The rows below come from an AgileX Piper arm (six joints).
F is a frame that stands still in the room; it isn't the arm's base.
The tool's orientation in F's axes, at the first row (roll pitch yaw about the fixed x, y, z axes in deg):
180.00, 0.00, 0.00
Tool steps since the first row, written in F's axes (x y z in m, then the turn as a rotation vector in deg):
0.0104, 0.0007, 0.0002, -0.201, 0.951, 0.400
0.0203, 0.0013, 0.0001, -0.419, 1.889, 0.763
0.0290, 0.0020, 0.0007, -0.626, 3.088, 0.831
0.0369, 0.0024, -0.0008, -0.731, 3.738, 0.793
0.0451, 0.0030, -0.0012, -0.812, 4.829, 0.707
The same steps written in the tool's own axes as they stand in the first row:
0.0104, -0.0007, -0.0002, -0.201, -0.951, -0.400
0.0203, -0.0013, -0.0001, -0.419, -1.889, -0.763
0.0290, -0.0020, -0.0007, -0.626, -3.088, -0.831
0.0369, -0.0024, 0.0008, -0.731, -3.738, -0.793
0.0451, -0.0030, 0.0012, -0.812, -4.829, -0.707

